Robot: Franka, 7 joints.
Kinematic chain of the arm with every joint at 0, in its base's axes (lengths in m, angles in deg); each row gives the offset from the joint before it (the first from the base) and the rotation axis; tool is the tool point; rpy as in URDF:
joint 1: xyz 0 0 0.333 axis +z
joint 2: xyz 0 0 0 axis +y
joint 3: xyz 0 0 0.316 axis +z
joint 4: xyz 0.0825 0 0 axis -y
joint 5: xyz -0.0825 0 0.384 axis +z
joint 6: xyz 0 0 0 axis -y
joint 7: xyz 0.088 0 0 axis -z
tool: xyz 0 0 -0.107 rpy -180 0 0
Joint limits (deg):
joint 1: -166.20..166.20
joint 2: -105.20..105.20
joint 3: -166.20..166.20
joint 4: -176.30..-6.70
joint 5: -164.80..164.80
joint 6: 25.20..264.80
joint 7: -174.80..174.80
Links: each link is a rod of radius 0.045 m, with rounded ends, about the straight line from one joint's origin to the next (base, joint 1, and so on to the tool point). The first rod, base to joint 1, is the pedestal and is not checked.
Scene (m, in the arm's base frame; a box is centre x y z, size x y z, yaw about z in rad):
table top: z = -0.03
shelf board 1: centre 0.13 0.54 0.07 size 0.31 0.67 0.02 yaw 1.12
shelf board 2: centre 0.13 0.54 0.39 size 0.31 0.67 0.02 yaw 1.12
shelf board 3: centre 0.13 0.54 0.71 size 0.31 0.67 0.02 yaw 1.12
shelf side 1: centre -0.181 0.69 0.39 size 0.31 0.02 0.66 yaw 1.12
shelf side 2: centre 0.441 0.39 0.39 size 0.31 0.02 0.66 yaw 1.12
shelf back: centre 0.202 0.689 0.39 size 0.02 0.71 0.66 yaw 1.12
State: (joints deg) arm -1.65 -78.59 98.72 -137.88 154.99 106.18 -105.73
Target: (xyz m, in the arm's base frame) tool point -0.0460 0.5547 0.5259
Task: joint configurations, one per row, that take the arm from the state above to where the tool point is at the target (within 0.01 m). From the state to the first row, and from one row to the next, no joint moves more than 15 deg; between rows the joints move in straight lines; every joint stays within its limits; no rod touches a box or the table.
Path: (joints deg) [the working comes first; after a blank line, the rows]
Joints at the target: -3.96 -73.45 70.92 -127.49 159.11 106.39 -105.73
Straight joint move there: touches shelf board 2.

1: 10.05 -76.54 97.43 -146.35 154.20 104.79 -105.73
2: 21.74 -74.49 96.13 -154.82 153.40 103.40 -105.73
3: 33.44 -72.44 94.84 -163.28 152.61 102.02 -105.73
4: 32.25 -78.95 83.21 -160.72 154.60 103.16 -105.73
5: 31.06 -85.45 71.57 -158.15 156.59 104.31 -105.73
6: 29.88 -91.96 59.94 -155.59 158.59 105.45 -105.73
7: 18.60 -85.79 63.60 -146.22 158.76 105.77 -105.73
8: 7.32 -79.62 67.26 -136.86 158.94 106.08 -105.73
9: -3.96 -73.45 70.92 -127.49 159.11 106.39 -105.73

